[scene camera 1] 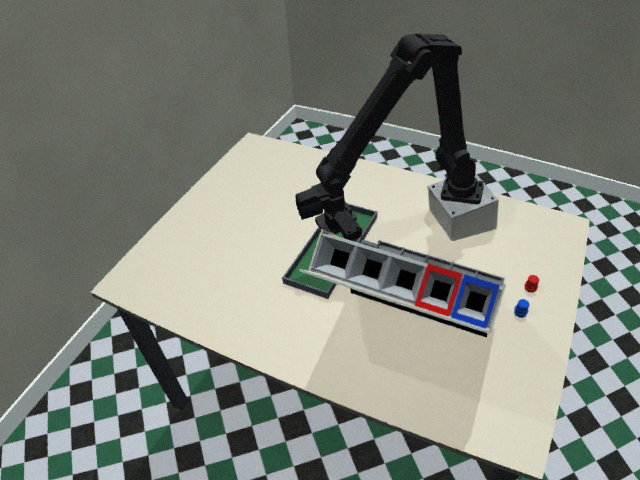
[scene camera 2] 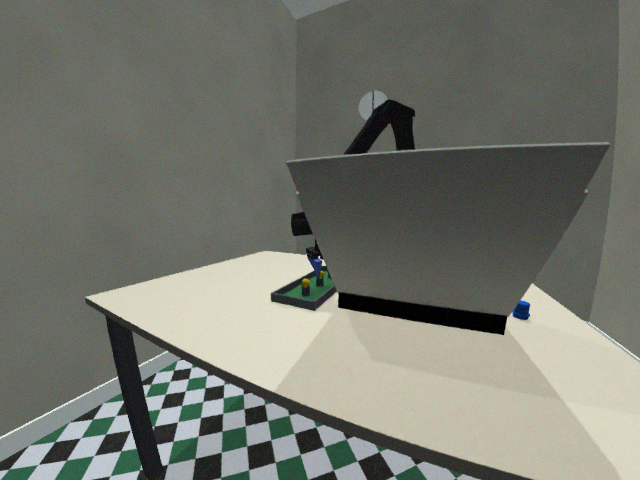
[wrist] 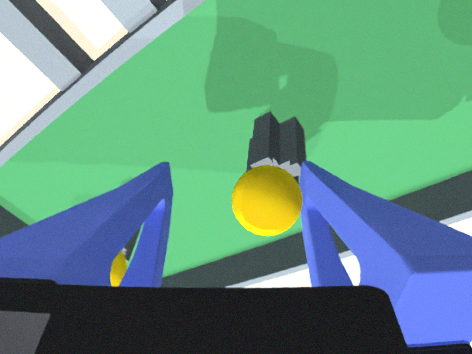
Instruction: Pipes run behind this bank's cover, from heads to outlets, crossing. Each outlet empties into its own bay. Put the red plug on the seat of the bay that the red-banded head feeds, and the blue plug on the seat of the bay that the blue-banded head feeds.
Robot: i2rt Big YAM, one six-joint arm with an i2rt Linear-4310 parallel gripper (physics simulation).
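Places are measured from the arm's base along level axes (x ahead, y left, z up), in centimetres.
Pixels of known places: gripper, fingertip midpoint: [scene camera 2: 324, 275] [wrist: 235, 176]; arm's base, origin of the base link: [scene camera 1: 462, 192].
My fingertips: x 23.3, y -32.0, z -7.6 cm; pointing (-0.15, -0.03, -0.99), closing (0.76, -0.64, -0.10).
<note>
Ahead of a thing's pixels: the offset from my fingertips to its top centre. "pt": to the spot under its first point.
The grey bank [scene camera 1: 353, 264] [scene camera 2: 439, 222] stands on the table with five square funnel heads. Its red-banded head @[pt dx +34.1, dy +31.4, dz +28.6 cm] [scene camera 1: 423, 285] is second from the right in scene camera 1, and its blue-banded head @[pt dx +33.6, dy +39.2, dz +26.6 cm] [scene camera 1: 461, 299] is at the right end. The pipes, outlets, bays and seats cannot be made out. The red plug @[dx -1.9, dy +57.3, dz +0.3 cm] [scene camera 1: 531, 283] and the blue plug @[dx +7.8, dy +55.4, dz +0.3 cm] [scene camera 1: 521, 308] [scene camera 2: 522, 310] stand upright on the table beyond the bank's right end. My gripper [wrist: 235, 176] is partly open, low over the green tray at the bank's other end, far from both plugs. It holds nothing.
A yellow ball on a dark stand [wrist: 267, 200] is close to the right finger in the wrist view. Another yellow ball @[dx -9.1, dy -0.4, dz +1.9 cm] [wrist: 118, 270] shows through the left finger. The green tray [scene camera 1: 299, 267] [wrist: 150, 100] has a dark raised rim and reaches under the bank's left end.
</note>
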